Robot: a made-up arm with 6 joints. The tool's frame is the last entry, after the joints.
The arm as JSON. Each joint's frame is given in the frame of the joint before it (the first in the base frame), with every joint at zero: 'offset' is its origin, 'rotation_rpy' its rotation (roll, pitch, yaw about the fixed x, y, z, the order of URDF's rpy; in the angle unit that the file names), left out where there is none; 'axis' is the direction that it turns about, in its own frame. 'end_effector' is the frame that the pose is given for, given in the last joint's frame.
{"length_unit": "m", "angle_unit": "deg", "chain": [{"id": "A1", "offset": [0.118, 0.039, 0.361], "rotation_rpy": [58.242, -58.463, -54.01], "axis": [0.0, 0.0, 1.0]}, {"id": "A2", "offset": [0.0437, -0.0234, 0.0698], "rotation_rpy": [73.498, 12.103, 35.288], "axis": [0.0, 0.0, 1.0]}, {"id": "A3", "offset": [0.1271, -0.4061, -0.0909], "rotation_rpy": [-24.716, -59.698, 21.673], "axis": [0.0, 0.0, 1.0]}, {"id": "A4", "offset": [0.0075, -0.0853, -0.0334], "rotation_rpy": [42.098, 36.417, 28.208], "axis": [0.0, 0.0, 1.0]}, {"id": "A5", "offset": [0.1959, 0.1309, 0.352], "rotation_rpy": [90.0, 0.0, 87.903], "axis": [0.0, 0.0, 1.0]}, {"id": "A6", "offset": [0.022, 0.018, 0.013], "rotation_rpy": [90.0, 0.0, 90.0], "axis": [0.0, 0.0, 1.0]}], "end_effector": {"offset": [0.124, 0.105, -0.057], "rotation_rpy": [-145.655, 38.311, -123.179]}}
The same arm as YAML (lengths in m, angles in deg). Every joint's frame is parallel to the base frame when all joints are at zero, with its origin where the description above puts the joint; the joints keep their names.
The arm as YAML. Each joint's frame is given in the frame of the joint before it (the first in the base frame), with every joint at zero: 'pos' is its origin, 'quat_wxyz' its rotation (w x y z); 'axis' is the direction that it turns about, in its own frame. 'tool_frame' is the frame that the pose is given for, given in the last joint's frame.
length_unit: m
angle_unit: deg
joints:
  - joint: A1
    pos: [0.118, 0.039, 0.361]
    quat_wxyz: [1.0, 0.0, 0.0, 0.0]
    axis: [-0.951591, -0.136699, 0.275297]
  - joint: A2
    pos: [-0.053, -0.049, 0.0461]
    quat_wxyz: [1.0, 0.0, 0.0, 0.0]
    axis: [-0.079101, -0.963114, 0.257204]
  - joint: A3
    pos: [0.426, 0.038, -0.08]
    quat_wxyz: [1.0, 0.0, 0.0, 0.0]
    axis: [-0.5174, -0.5971, -0.613]
  - joint: A4
    pos: [0.09, -0.018, -0.004]
    quat_wxyz: [1.0, 0.0, 0.0, 0.0]
    axis: "-y"
  - joint: A5
    pos: [-0.138, -0.352, 0.191]
    quat_wxyz: [1.0, 0.0, 0.0, 0.0]
    axis: "+z"
  - joint: A6
    pos: [-0.022, -0.018, 0.013]
    quat_wxyz: [1.0, 0.0, 0.0, 0.0]
    axis: "-x"
tool_frame:
  pos: [0.057, -0.124, 0.105]
  quat_wxyz: [0.748203, 0.500158, 0.435907, -0.004442]

